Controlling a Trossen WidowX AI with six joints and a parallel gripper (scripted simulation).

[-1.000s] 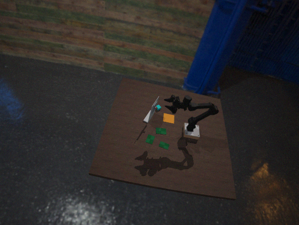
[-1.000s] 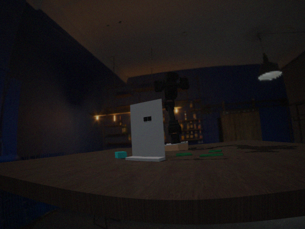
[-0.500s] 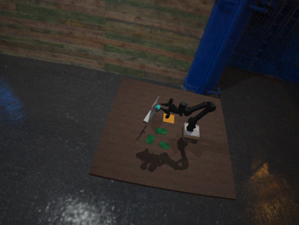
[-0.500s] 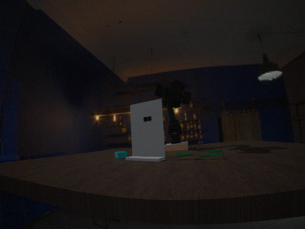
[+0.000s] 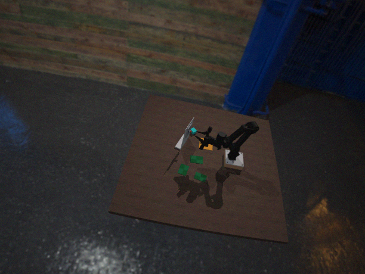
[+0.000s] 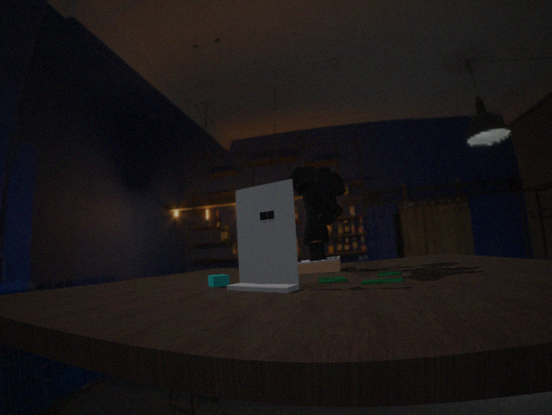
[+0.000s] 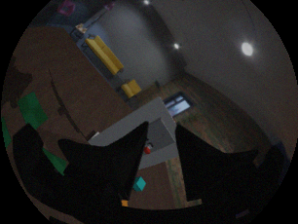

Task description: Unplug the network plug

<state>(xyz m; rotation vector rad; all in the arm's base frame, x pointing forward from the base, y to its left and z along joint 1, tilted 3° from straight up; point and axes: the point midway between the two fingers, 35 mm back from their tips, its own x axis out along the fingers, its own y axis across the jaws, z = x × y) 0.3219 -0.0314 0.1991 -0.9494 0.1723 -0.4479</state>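
Now: the plug 30 mm ahead of my gripper tip, 90 mm to the right of it and 70 mm below it. From my gripper tip the other things lie so: teal block: 50 mm behind, 240 mm to the right, 230 mm below; then grey upright panel: 50 mm ahead, 100 mm to the right, 130 mm below; then orange marked square: 160 mm behind, 110 mm to the right, 240 mm below.
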